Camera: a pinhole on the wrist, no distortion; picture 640 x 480 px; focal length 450.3 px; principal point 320.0 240.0 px. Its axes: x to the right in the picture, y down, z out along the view. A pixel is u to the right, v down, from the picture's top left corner.
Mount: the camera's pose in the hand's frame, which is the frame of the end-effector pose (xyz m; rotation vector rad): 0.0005 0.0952 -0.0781 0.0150 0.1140 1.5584
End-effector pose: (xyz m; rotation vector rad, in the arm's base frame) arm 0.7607 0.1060 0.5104 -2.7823 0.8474 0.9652
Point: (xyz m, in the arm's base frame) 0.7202 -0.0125 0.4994
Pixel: 427.6 83.9
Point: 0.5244 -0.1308 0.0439
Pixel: 441.7 85.1
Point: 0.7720 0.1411 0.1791
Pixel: 80.5 33.5
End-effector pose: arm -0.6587 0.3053 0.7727 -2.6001 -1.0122 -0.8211
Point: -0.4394 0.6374 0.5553
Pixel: 118.0 98.7
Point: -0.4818 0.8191 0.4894
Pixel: 23.5 100.7
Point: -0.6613 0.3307 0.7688
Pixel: outside the picture
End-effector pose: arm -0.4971 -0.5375 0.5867 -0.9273 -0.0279 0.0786
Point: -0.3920 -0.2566 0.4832
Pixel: 561.3 51.0
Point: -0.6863 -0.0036 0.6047
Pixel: 478.6 404.9
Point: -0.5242 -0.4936 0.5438
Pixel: 112.5 401.7
